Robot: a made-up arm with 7 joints. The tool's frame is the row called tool. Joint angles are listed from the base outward.
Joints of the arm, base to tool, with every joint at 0 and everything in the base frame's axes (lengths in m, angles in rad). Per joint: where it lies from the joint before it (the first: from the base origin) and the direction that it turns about. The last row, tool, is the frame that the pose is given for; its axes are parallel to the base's.
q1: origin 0 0.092 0 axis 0 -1 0
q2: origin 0 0.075 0 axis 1 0 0
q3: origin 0 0 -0.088 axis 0 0 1
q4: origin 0 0 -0.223 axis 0 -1 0
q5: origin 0 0 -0.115 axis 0 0 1
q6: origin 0 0 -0.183 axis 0 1 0
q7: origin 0 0 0 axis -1 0 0
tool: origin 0 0 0
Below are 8 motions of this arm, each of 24 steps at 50 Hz.
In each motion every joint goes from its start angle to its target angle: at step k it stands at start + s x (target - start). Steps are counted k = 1, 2, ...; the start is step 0. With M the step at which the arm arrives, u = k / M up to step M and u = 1 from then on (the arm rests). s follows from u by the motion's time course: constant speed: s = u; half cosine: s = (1 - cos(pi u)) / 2; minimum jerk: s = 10 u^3 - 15 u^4 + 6 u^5.
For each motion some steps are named. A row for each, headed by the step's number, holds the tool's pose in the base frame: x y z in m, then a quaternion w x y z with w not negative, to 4 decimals.
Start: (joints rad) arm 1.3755 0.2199 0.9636 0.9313 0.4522 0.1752 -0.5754
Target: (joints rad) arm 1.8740 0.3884 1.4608 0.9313 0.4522 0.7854 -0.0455
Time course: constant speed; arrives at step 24
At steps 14, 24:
14: 0.3843 0.5357 0.1117 0.2423 -0.3837 -0.6571 0.6019
24: 0.3381 0.5721 0.1333 0.1362 -0.5445 -0.6800 0.4718

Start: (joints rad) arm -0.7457 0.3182 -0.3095 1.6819 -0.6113 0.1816 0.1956
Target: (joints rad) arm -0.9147 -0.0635 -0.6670 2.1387 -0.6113 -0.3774 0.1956
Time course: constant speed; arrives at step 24
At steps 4, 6, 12, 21, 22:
4: 0.0039 0.1291 -0.3867 0.7957 -0.0565 -0.3822 -0.4665
6: 0.0021 0.1110 -0.3755 0.7811 -0.0842 -0.4195 -0.4548
12: 0.0001 0.0632 -0.3362 0.7283 -0.1570 -0.5295 -0.4057
21: 0.0054 0.0129 -0.2667 0.6251 -0.2301 -0.6831 -0.2992
22: 0.0065 0.0090 -0.2585 0.6121 -0.2352 -0.6990 -0.2855

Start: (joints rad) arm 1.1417 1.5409 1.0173 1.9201 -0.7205 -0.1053 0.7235
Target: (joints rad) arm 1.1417 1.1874 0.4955 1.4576 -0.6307 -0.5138 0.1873
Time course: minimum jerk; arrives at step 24
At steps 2, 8, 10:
2: -0.1487 0.3841 0.2307 0.0522 0.9267 -0.3716 0.0198
8: -0.1094 0.4260 0.2454 0.0549 0.9110 -0.4077 -0.0282
10: -0.0785 0.4520 0.2516 0.0543 0.8969 -0.4350 -0.0588

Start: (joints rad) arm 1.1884 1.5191 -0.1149 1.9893 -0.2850 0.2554 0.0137
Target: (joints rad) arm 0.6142 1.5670 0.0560 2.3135 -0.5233 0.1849 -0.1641
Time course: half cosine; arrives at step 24
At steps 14, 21, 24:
14: 0.1674 0.3042 0.1749 0.0252 -0.7245 0.5992 0.3397
21: 0.1722 0.2793 0.1400 0.0783 -0.6917 0.5976 0.3979
24: 0.1723 0.2765 0.1360 0.0844 -0.6871 0.5980 0.4041

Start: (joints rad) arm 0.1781 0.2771 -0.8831 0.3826 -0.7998 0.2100 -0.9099
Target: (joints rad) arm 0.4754 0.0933 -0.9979 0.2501 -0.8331 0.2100 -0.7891
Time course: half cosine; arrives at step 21
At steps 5, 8, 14, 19, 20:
5: 0.1925 0.2337 -0.5632 0.4801 0.4874 -0.3932 -0.6142
8: 0.2182 0.2182 -0.5568 0.4724 0.4862 -0.4033 -0.6147
14: 0.2780 0.1819 -0.5348 0.4496 0.4857 -0.4260 -0.6168
19: 0.3086 0.1630 -0.5194 0.4352 0.4869 -0.4371 -0.6185
20: 0.3108 0.1616 -0.5182 0.4341 0.4870 -0.4379 -0.6186

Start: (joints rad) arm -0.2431 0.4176 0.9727 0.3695 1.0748 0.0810 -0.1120
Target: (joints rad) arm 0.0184 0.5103 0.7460 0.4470 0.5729 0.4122 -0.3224
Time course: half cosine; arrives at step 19
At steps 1, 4, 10, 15, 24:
1: -0.0609 0.4875 -0.5019 0.5447 0.1902 -0.2235 0.7856
4: -0.0440 0.4920 -0.5003 0.5724 0.1849 -0.2132 0.7699
10: 0.0295 0.5103 -0.4865 0.6828 0.1842 -0.1674 0.6869
15: 0.0866 0.5230 -0.4680 0.7544 0.2108 -0.1311 0.6076
24: 0.1031 0.5264 -0.4613 0.7720 0.2233 -0.1205 0.5827

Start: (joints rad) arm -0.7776 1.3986 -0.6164 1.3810 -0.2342 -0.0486 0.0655
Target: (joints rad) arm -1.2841 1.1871 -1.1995 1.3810 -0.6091 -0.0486 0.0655
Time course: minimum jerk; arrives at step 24
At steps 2, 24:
2: 0.0071 0.4994 -0.3316 0.6739 0.0455 -0.0108 -0.7373
24: -0.3444 0.4054 -0.2122 0.4884 -0.4486 0.1773 -0.7272

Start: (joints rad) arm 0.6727 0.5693 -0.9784 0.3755 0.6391 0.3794 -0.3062
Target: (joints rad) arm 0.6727 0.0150 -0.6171 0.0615 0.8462 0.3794 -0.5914
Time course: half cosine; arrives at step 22
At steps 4, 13, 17, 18, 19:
4: 0.3911 0.3913 -0.3954 0.9056 0.3527 -0.2313 -0.0443
13: 0.4024 0.2611 -0.4442 0.9386 0.2730 -0.1960 0.0781
17: 0.3965 0.1990 -0.4601 0.9509 0.2376 -0.1585 0.1194
18: 0.3948 0.1874 -0.4625 0.9529 0.2313 -0.1504 0.1259
19: 0.3932 0.1780 -0.4644 0.9545 0.2263 -0.1437 0.1309

